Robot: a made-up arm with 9 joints. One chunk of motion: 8 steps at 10 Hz.
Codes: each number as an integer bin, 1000 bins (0 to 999) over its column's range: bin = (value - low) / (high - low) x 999, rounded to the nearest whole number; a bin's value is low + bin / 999 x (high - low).
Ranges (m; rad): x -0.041..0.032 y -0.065..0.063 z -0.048..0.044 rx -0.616..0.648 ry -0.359..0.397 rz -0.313..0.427
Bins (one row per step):
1: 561 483 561 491 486 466
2: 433 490 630 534 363 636
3: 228 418 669 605 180 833
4: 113 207 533 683 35 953
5: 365 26 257 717 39 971
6: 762 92 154 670 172 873
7: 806 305 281 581 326 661
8: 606 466 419 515 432 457
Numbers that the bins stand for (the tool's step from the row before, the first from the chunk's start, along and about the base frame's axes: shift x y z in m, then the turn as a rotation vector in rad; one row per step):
1: -0.00001 -0.00311 0.00366 0.00525 0.00878 0.03219
2: -0.00936 -0.00222 0.01002 0.05965 -0.08430 0.15811
3: -0.02434 -0.01144 0.01361 0.14949 -0.22278 0.30404
4: -0.03274 -0.03848 0.00109 0.24818 -0.33251 0.39293
5: -0.01433 -0.06167 -0.02433 0.29120 -0.32949 0.40626
6: 0.01468 -0.05321 -0.03382 0.23173 -0.22884 0.33367
7: 0.01790 -0.02592 -0.02212 0.11912 -0.11230 0.17663
8: 0.00328 -0.00529 -0.00941 0.03561 -0.03208 0.02552

